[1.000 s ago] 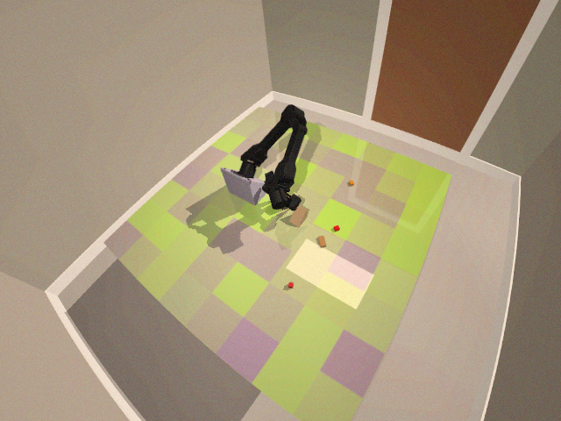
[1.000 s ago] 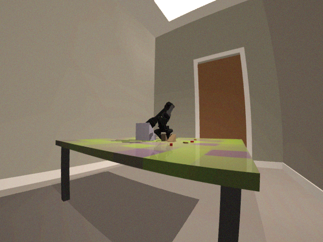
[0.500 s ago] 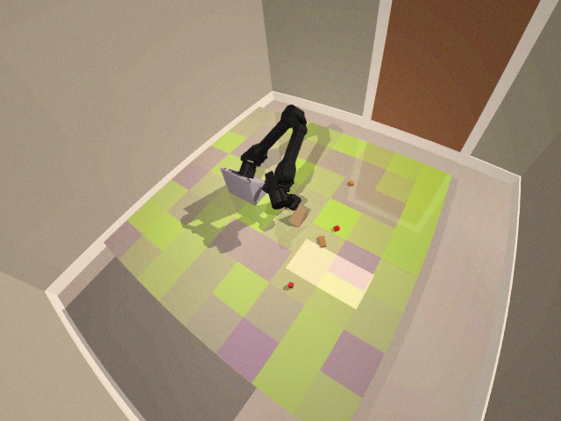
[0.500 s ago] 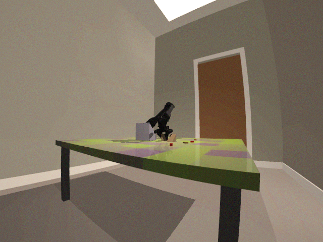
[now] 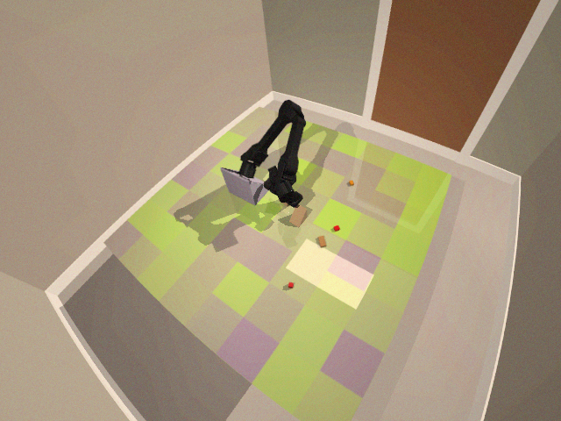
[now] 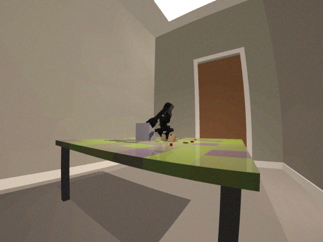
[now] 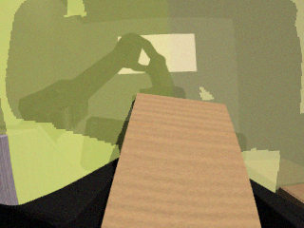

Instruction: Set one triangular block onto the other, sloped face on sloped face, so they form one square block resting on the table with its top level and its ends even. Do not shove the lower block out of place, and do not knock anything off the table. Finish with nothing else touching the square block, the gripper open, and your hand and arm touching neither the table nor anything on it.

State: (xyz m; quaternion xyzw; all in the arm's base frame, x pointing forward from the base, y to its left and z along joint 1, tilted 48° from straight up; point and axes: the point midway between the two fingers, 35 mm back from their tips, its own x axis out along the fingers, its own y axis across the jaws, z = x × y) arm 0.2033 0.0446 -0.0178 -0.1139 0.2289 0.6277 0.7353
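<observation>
Right now my gripper tip is 1 cm to the left of the tan triangular block and 1 cm below it. From my gripper tip the other things lie so: brown triangular block: 10 cm ahead, 5 cm to the right; then orange piece: 23 cm ahead, 25 cm to the left, 1 cm below; then brown block: 24 cm ahead, 11 cm to the right, 1 cm below.
</observation>
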